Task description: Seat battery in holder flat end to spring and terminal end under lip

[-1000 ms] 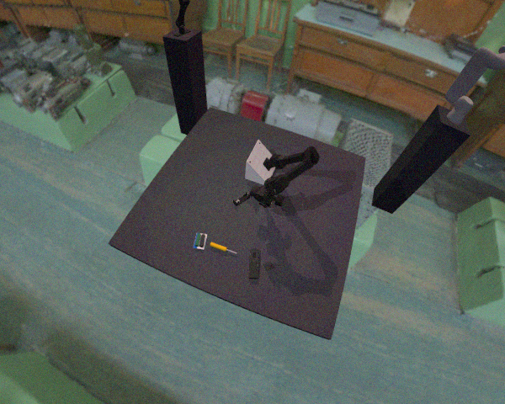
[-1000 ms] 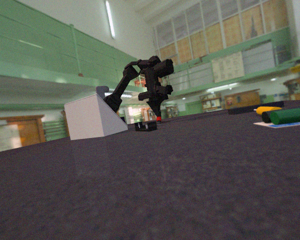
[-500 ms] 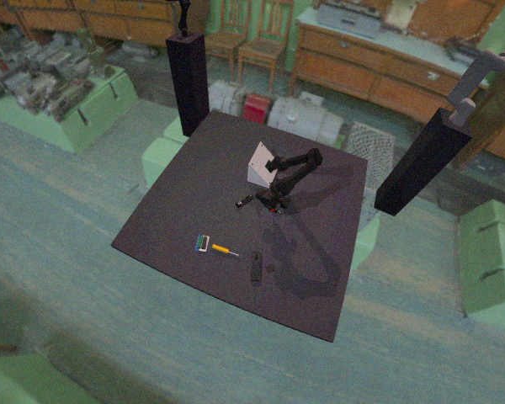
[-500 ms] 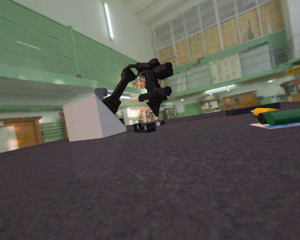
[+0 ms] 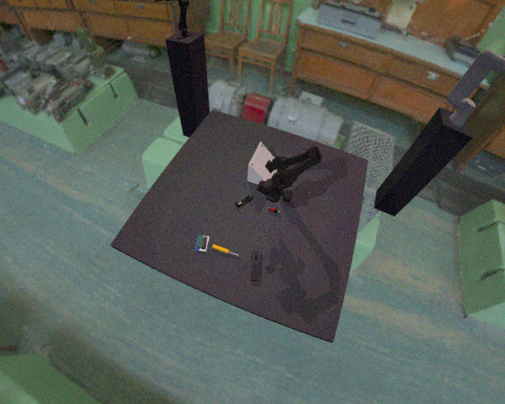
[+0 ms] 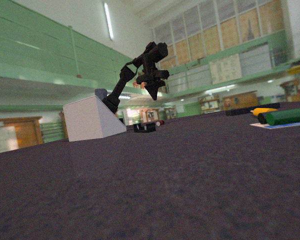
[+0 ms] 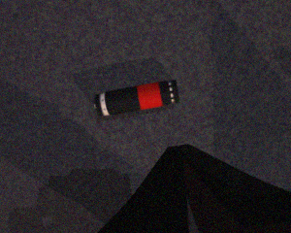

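The battery is 20 mm to the left of my gripper tip and 110 mm below it. From my gripper tip the other things lie so: yellow-handled screwdriver 350 mm ahead, 120 mm to the right, 110 mm below.
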